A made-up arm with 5 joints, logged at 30 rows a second.
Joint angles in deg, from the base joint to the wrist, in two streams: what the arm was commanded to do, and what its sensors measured. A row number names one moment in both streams.
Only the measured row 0 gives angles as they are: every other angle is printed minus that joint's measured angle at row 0.
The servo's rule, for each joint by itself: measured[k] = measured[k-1] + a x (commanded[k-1-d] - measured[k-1]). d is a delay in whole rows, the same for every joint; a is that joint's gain. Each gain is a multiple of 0.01, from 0.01 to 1. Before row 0 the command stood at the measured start. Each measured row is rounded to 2 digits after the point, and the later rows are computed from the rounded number. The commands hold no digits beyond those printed.
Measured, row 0:
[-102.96, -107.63, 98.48, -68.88, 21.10]
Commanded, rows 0 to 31:
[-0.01, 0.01, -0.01, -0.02, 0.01]
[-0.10, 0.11, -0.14, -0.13, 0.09]
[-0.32, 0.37, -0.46, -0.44, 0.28]
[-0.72, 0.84, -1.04, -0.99, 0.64]
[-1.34, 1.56, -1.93, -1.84, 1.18]
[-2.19, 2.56, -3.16, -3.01, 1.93]
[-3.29, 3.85, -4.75, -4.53, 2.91]
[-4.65, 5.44, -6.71, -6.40, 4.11]
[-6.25, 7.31, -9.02, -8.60, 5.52]
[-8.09, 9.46, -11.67, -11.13, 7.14]
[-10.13, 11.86, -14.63, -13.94, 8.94]
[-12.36, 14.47, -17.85, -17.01, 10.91]
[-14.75, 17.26, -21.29, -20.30, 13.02]
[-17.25, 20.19, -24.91, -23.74, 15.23]
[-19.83, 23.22, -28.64, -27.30, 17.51]
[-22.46, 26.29, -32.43, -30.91, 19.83]
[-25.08, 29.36, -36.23, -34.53, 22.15]
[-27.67, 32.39, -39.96, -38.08, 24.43]
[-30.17, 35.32, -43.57, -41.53, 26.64]
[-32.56, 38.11, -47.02, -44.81, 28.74]
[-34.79, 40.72, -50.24, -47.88, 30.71]
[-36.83, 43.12, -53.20, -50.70, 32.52]
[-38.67, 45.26, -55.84, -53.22, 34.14]
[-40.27, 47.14, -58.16, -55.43, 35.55]
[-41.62, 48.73, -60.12, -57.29, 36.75]
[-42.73, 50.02, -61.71, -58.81, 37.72]
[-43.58, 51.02, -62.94, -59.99, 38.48]
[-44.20, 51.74, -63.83, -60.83, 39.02]
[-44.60, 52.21, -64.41, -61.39, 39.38]
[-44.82, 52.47, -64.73, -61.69, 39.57]
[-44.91, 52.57, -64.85, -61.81, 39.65]
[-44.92, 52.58, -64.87, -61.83, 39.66]
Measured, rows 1 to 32:
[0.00, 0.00, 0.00, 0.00, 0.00]
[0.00, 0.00, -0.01, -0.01, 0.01]
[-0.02, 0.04, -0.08, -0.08, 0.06]
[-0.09, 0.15, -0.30, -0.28, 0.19]
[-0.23, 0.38, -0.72, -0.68, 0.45]
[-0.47, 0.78, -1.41, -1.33, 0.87]
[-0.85, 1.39, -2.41, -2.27, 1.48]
[-1.39, 2.23, -3.74, -3.54, 2.31]
[-2.11, 3.32, -5.43, -5.14, 3.35]
[-3.02, 4.68, -7.48, -7.08, 4.61]
[-4.14, 6.31, -9.87, -9.35, 6.08]
[-5.46, 8.20, -12.58, -11.92, 7.74]
[-6.98, 10.33, -15.58, -14.77, 9.58]
[-8.69, 12.69, -18.83, -17.87, 11.58]
[-10.57, 15.24, -22.30, -21.16, 13.70]
[-12.61, 17.95, -25.91, -24.60, 15.91]
[-14.78, 20.79, -29.63, -28.13, 18.18]
[-17.05, 23.70, -33.39, -31.71, 20.48]
[-19.39, 26.65, -37.13, -35.28, 22.77]
[-21.76, 29.60, -40.80, -38.78, 25.01]
[-24.14, 32.49, -44.35, -42.16, 27.17]
[-26.48, 35.29, -47.71, -45.36, 29.22]
[-28.76, 37.95, -50.84, -48.35, 31.13]
[-30.94, 40.44, -53.69, -51.08, 32.88]
[-32.99, 42.72, -56.24, -53.52, 34.43]
[-34.89, 44.76, -58.45, -55.63, 35.78]
[-36.61, 46.55, -60.31, -57.41, 36.91]
[-38.14, 48.07, -61.81, -58.85, 37.82]
[-39.47, 49.32, -62.96, -59.96, 38.52]
[-40.60, 50.30, -63.79, -60.76, 39.02]
[-41.53, 51.04, -64.33, -61.28, 39.34]
[-42.27, 51.56, -64.63, -61.58, 39.52]
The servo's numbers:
d 1
a 0.22 0.34 0.57 0.56 0.58

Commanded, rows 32 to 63:
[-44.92, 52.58, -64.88, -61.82, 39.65]
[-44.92, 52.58, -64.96, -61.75, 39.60]
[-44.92, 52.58, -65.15, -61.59, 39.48]
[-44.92, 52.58, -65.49, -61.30, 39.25]
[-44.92, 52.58, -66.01, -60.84, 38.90]
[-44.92, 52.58, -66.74, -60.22, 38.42]
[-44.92, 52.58, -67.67, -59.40, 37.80]
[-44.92, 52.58, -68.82, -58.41, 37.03]
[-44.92, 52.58, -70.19, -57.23, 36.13]
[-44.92, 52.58, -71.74, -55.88, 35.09]
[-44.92, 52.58, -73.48, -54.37, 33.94]
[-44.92, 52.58, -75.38, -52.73, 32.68]
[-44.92, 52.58, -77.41, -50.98, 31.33]
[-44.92, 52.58, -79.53, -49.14, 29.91]
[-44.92, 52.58, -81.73, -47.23, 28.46]
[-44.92, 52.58, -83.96, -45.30, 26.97]
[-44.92, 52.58, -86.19, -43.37, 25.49]
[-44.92, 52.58, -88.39, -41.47, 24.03]
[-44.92, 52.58, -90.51, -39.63, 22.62]
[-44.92, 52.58, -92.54, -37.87, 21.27]
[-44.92, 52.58, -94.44, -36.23, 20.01]
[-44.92, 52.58, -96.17, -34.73, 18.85]
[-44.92, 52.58, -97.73, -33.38, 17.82]
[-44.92, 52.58, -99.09, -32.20, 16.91]
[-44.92, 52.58, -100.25, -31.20, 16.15]
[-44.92, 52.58, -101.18, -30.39, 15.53]
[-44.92, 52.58, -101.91, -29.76, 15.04]
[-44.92, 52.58, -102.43, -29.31, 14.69]
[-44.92, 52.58, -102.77, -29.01, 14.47]
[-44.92, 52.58, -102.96, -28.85, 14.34]
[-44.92, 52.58, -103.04, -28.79, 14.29]
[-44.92, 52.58, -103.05, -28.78, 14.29]
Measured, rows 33 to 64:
[-42.85, 51.91, -64.77, -61.72, 39.60]
[-43.31, 52.14, -64.83, -61.78, 39.63]
[-43.66, 52.29, -64.90, -61.76, 39.61]
[-43.94, 52.39, -65.04, -61.66, 39.53]
[-44.16, 52.45, -65.30, -61.46, 39.37]
[-44.33, 52.49, -65.70, -61.11, 39.10]
[-44.46, 52.52, -66.29, -60.61, 38.71]
[-44.56, 52.54, -67.08, -59.93, 38.18]
[-44.64, 52.55, -68.07, -59.08, 37.51]
[-44.70, 52.56, -69.28, -58.04, 36.71]
[-44.75, 52.57, -70.68, -56.83, 35.77]
[-44.79, 52.57, -72.28, -55.45, 34.71]
[-44.82, 52.57, -74.05, -53.93, 33.53]
[-44.84, 52.57, -75.97, -52.28, 32.25]
[-44.86, 52.57, -78.00, -50.52, 30.89]
[-44.87, 52.57, -80.13, -48.68, 29.48]
[-44.88, 52.57, -82.31, -46.79, 28.02]
[-44.89, 52.57, -84.52, -44.87, 26.55]
[-44.90, 52.57, -86.73, -42.97, 25.09]
[-44.90, 52.57, -88.88, -41.10, 23.66]
[-44.90, 52.57, -90.97, -39.29, 22.27]
[-44.90, 52.57, -92.95, -37.58, 20.96]
[-44.90, 52.57, -94.79, -35.98, 19.74]
[-44.90, 52.57, -96.47, -34.52, 18.63]
[-44.90, 52.57, -97.96, -33.22, 17.63]
[-44.90, 52.57, -99.27, -32.09, 16.77]
[-44.90, 52.57, -100.36, -31.14, 16.05]
[-44.90, 52.57, -101.24, -30.37, 15.46]
[-44.90, 52.57, -101.92, -29.78, 15.01]
[-44.90, 52.57, -102.40, -29.35, 14.70]
[-44.90, 52.57, -102.72, -29.07, 14.49]
[-44.90, 52.57, -102.90, -28.91, 14.37]

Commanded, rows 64 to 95:
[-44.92, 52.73, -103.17, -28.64, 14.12]
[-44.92, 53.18, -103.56, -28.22, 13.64]
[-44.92, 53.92, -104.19, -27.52, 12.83]
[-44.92, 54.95, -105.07, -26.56, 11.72]
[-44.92, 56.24, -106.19, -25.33, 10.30]
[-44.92, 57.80, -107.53, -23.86, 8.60]
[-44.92, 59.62, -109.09, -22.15, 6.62]
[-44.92, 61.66, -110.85, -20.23, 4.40]
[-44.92, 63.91, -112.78, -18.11, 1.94]
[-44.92, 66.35, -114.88, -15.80, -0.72]
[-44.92, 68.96, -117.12, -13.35, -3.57]
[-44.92, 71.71, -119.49, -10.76, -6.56]
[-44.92, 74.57, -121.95, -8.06, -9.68]
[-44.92, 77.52, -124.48, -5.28, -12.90]
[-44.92, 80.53, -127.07, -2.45, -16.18]
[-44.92, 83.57, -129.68, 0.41, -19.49]
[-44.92, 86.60, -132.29, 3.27, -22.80]
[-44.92, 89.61, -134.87, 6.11, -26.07]
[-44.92, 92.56, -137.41, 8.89, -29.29]
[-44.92, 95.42, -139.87, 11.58, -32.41]
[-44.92, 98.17, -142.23, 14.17, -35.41]
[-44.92, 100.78, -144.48, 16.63, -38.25]
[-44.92, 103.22, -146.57, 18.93, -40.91]
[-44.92, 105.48, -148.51, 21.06, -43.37]
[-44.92, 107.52, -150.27, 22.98, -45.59]
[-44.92, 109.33, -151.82, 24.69, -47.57]
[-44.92, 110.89, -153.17, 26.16, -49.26]
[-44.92, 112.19, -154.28, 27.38, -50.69]
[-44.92, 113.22, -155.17, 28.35, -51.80]
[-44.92, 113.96, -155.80, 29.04, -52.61]
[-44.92, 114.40, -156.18, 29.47, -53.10]
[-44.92, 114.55, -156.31, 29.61, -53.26]
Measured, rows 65 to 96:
[-44.90, 52.57, -102.99, -28.84, 14.32]
[-44.90, 52.62, -103.09, -28.73, 14.20]
[-44.90, 52.81, -103.36, -28.44, 13.88]
[-44.90, 53.19, -103.83, -27.92, 13.27]
[-44.90, 53.79, -104.54, -27.16, 12.37]
[-44.90, 54.62, -105.48, -26.14, 11.17]
[-44.90, 55.70, -106.65, -24.86, 9.68]
[-44.90, 57.03, -108.04, -23.34, 7.91]
[-44.90, 58.60, -109.64, -21.60, 5.87]
[-44.90, 60.41, -111.43, -19.65, 3.59]
[-44.90, 62.43, -113.40, -17.49, 1.09]
[-44.90, 64.65, -115.52, -15.17, -1.61]
[-44.90, 67.05, -117.78, -12.70, -4.48]
[-44.90, 69.61, -120.16, -10.10, -7.50]
[-44.90, 72.30, -122.62, -7.40, -10.63]
[-44.90, 75.10, -125.16, -4.63, -13.85]
[-44.90, 77.98, -127.74, -1.81, -17.12]
[-44.90, 80.91, -130.33, 1.03, -20.41]
[-44.90, 83.87, -132.92, 3.87, -23.69]
[-44.90, 86.82, -135.48, 6.68, -26.94]
[-44.90, 89.74, -137.98, 9.42, -30.11]
[-44.90, 92.61, -140.40, 12.08, -33.18]
[-44.90, 95.39, -142.73, 14.63, -36.12]
[-44.90, 98.05, -144.92, 17.04, -38.90]
[-44.90, 100.58, -146.97, 19.29, -41.49]
[-44.90, 102.94, -148.85, 21.36, -43.87]
[-44.90, 105.11, -150.54, 23.22, -46.02]
[-44.90, 107.08, -152.04, 24.87, -47.90]
[-44.90, 108.82, -153.32, 26.28, -49.52]
[-44.90, 110.32, -154.37, 27.44, -50.84]
[-44.90, 111.56, -155.19, 28.34, -51.87]
[-44.90, 112.53, -155.75, 28.97, -52.58]

